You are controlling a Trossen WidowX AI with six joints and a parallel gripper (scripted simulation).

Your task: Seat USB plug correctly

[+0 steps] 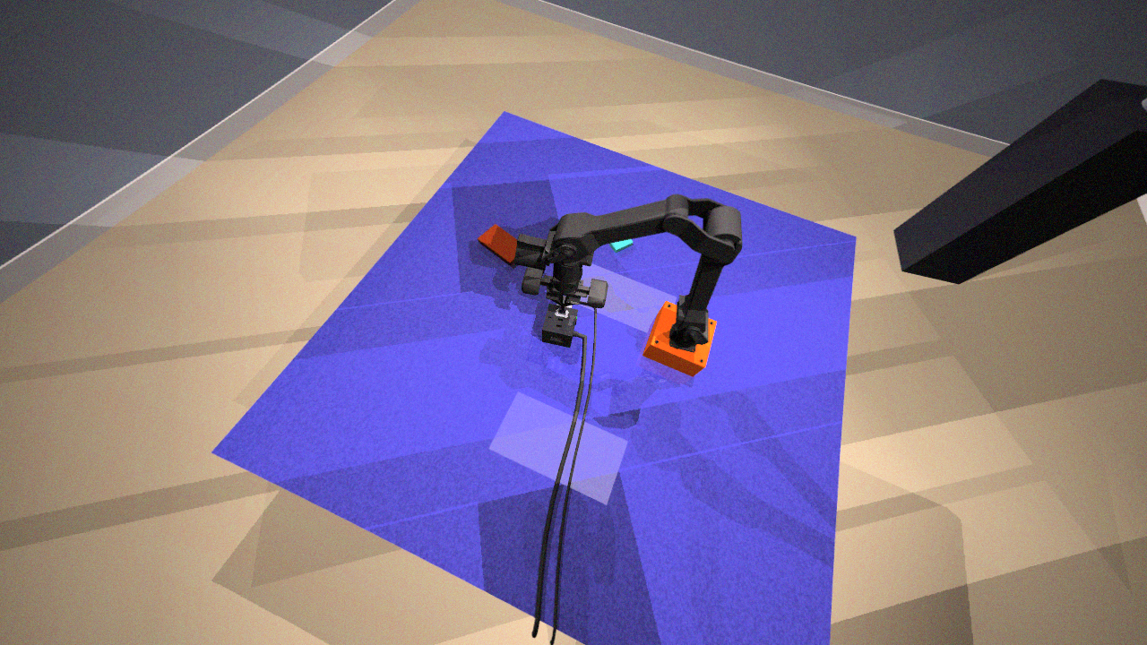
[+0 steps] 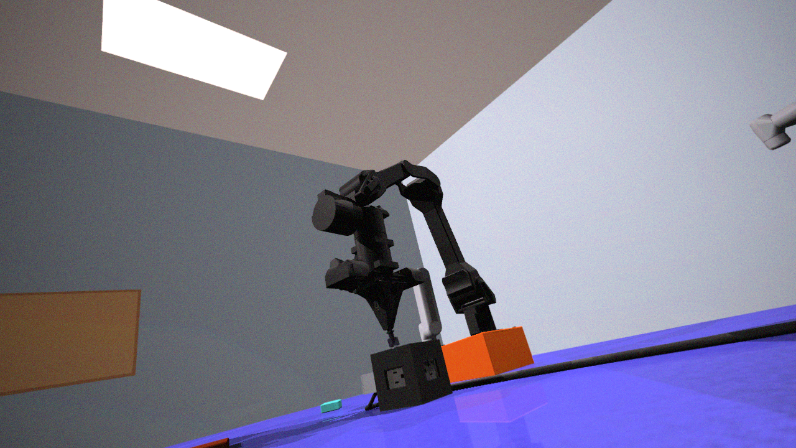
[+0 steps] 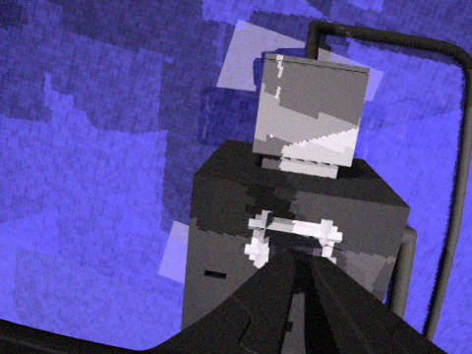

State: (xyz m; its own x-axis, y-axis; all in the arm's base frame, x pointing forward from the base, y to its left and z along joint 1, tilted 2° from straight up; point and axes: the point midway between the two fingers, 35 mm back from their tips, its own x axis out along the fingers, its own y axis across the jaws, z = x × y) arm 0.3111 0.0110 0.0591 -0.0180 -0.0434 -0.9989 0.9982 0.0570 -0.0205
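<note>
Right now the usb socket is 4 cm below my gripper tip and 1 cm to the left of it. The rest, counted from my gripper tip: usb plug: 2 cm below; red flat piece: 23 cm ahead, 20 cm to the right, 10 cm below; cyan block: 31 cm to the right, 11 cm behind, 10 cm below.
</note>
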